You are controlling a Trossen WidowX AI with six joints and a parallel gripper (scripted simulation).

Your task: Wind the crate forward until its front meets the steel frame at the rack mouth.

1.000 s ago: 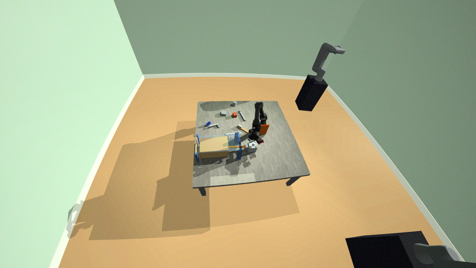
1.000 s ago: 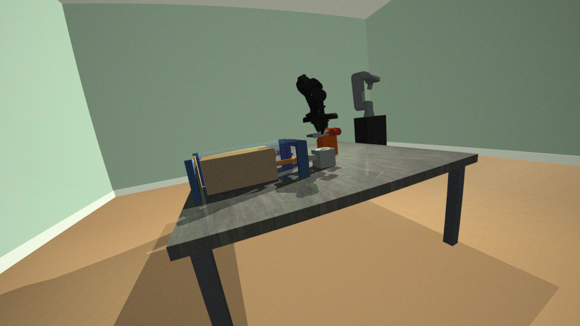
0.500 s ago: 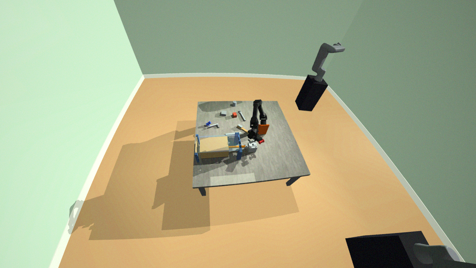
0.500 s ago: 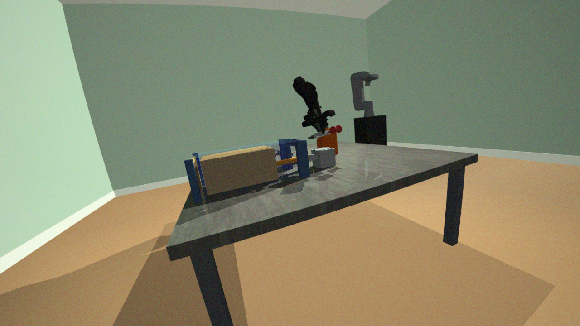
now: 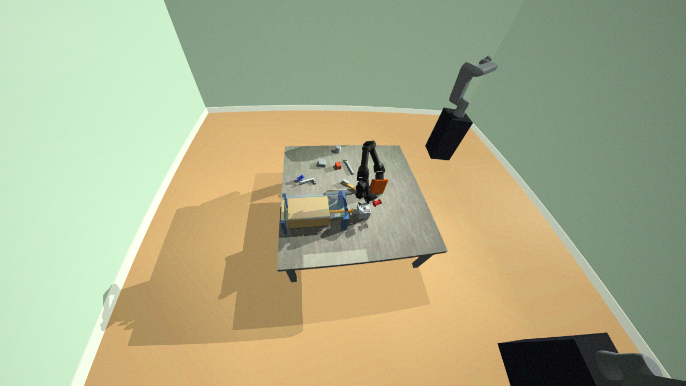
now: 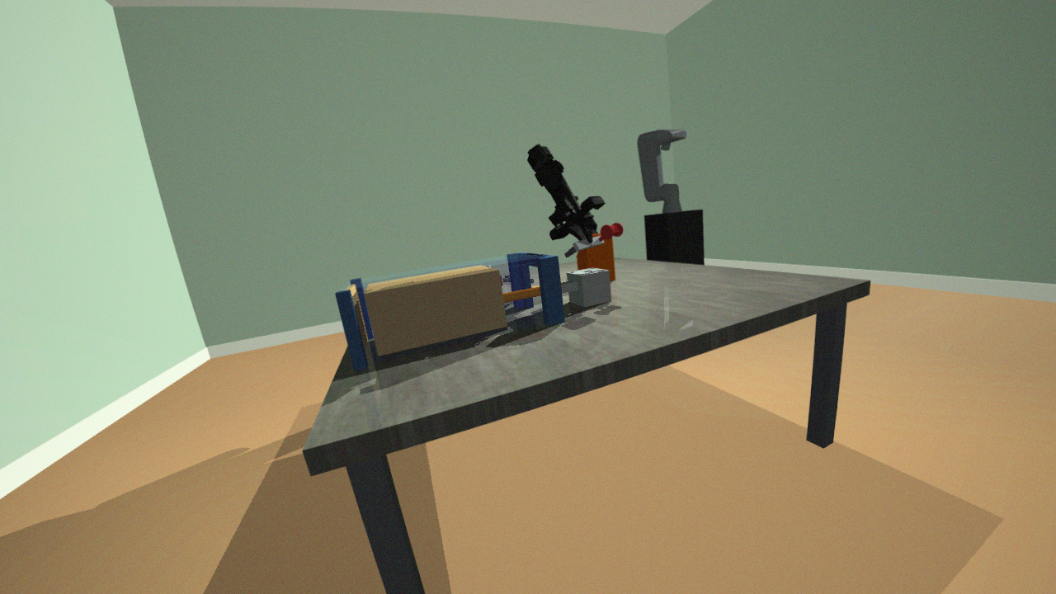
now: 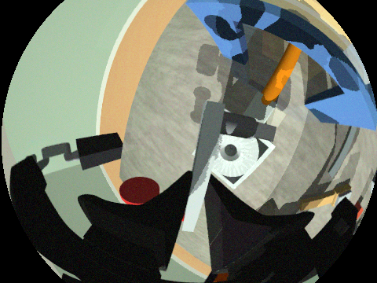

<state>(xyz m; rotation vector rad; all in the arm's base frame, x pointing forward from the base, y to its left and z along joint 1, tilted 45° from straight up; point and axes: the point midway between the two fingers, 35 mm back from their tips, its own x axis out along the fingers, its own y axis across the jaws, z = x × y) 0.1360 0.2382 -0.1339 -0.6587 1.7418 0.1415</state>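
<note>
The red knob lies 6 cm behind my gripper tip and 2 cm above it. The rest, counted from my gripper tip: tan-handled tool 11 cm ahead, 31 cm to the right, 15 cm below; then grey winch 2 cm to the right, 13 cm below; then grey bar 23 cm ahead, 22 cm to the right, 16 cm below.
</note>
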